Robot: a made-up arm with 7 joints.
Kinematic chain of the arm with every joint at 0, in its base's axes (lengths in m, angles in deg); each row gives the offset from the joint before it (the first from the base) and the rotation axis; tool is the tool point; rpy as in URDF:
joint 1: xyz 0 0 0 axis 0.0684 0.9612 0.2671
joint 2: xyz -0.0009 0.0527 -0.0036 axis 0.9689 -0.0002 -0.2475
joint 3: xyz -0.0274 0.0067 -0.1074 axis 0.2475 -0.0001 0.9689
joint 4: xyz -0.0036 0 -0.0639 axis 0.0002 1 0
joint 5: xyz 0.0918 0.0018 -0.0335 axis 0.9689 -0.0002 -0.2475
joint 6: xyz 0.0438 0 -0.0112 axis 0.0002 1 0
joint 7: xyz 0.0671 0 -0.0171 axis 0.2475 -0.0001 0.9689
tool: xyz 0 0 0 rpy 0 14.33 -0.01
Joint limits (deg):
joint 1: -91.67..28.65
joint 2: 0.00..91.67
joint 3: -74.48..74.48
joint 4: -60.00..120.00
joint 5: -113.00..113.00
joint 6: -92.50..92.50
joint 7: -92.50..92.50
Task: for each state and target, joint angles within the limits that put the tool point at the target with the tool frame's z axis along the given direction. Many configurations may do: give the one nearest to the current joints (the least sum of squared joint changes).
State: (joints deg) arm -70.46 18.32 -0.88 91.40 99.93 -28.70 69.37
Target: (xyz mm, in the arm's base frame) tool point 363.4 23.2 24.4 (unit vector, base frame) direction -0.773 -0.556 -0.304
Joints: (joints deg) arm -86.25 22.63 7.43 53.50 81.00 -57.00 69.37
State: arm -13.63 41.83 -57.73 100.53 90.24 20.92 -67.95
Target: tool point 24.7 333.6 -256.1 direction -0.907 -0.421 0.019
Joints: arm -20.91 46.47 -64.89 95.70 99.87 -25.25 -67.95
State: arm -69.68 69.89 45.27 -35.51 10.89 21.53 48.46
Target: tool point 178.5 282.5 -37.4 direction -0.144 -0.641 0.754
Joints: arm -26.25 30.04 53.62 0.03 10.43 -6.19 48.46
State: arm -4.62 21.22 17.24 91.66 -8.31 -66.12 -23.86
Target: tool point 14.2 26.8 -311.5 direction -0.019 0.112 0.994
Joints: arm 2.61 0.00 -21.21 73.29 -3.56 -92.30 -23.85
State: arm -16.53 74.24 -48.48 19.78 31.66 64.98 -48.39
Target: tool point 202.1 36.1 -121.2 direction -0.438 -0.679 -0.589
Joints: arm -40.95 61.90 -65.02 -26.37 72.08 36.44 -48.39
